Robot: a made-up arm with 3 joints. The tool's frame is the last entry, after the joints.
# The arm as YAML. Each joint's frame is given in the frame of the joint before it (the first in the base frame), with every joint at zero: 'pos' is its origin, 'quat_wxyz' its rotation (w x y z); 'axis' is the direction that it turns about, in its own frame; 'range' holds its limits. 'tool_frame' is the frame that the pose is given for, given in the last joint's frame.
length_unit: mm
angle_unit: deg
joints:
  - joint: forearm
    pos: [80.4, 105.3, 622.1]
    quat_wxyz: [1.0, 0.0, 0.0, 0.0]
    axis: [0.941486, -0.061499, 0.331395]
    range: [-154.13, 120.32]
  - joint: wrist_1
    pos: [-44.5, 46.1, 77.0]
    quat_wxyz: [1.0, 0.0, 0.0, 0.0]
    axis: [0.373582, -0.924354, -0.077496]
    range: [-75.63, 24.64]
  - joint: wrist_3
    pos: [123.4, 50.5, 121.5]
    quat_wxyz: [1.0, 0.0, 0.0, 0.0]
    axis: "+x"
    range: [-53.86, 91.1]
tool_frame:
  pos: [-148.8, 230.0, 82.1]
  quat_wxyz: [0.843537, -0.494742, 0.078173, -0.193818]
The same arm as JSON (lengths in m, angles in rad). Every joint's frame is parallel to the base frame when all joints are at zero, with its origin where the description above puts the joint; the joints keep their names.
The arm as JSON. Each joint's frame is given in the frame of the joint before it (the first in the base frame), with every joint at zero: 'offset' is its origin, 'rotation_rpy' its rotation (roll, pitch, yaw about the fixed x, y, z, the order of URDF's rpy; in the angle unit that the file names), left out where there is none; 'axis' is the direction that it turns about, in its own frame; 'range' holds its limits. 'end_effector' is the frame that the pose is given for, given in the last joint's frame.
{"length_unit": "m", "angle_unit": "rad", "chain": [
  {"id": "forearm", "offset": [0.0804, 0.1053, 0.6221], "axis": [0.941486, -0.061499, 0.331395], "range": [-2.6901, 2.1]},
  {"id": "wrist_1", "offset": [-0.0445, 0.0461, 0.077], "axis": [0.373582, -0.924354, -0.077496], "range": [-1.32, 0.43]},
  {"id": "wrist_3", "offset": [0.1234, 0.0505, 0.1215], "axis": [1.0, 0.0, 0.0], "range": [-0.94, 1.59]}
], "end_effector": {"offset": [-0.1488, 0.23, 0.0821], "rotation_rpy": [-1.0482, -0.0599, -0.417]}}

